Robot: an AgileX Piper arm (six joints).
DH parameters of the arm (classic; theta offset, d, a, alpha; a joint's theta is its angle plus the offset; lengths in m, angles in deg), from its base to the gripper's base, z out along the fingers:
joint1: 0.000 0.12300 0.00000 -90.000
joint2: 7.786 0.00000 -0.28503 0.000
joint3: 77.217 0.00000 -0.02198 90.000
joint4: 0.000 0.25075 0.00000 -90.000
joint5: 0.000 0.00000 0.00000 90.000
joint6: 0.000 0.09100 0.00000 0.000
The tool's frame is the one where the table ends.
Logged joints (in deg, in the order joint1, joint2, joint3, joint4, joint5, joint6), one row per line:
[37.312, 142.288, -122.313, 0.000, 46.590, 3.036]
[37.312, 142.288, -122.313, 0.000, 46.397, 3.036]
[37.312, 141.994, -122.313, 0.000, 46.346, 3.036]
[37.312, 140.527, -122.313, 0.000, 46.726, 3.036]
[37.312, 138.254, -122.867, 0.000, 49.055, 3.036]
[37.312, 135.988, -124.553, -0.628, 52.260, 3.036]
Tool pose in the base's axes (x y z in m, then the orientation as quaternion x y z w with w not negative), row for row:
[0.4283, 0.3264, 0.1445, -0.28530, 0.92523, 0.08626, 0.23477]
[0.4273, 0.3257, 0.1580, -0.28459, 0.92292, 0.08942, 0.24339]
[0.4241, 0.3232, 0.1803, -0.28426, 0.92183, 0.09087, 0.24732]
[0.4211, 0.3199, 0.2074, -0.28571, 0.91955, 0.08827, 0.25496]
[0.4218, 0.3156, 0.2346, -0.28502, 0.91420, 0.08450, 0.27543]
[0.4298, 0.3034, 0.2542, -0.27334, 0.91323, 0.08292, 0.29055]
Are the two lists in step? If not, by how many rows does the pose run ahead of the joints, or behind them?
The pose runs 2 rows ahead of the joints: the pose in row i belongs to the joints in row i + 2.
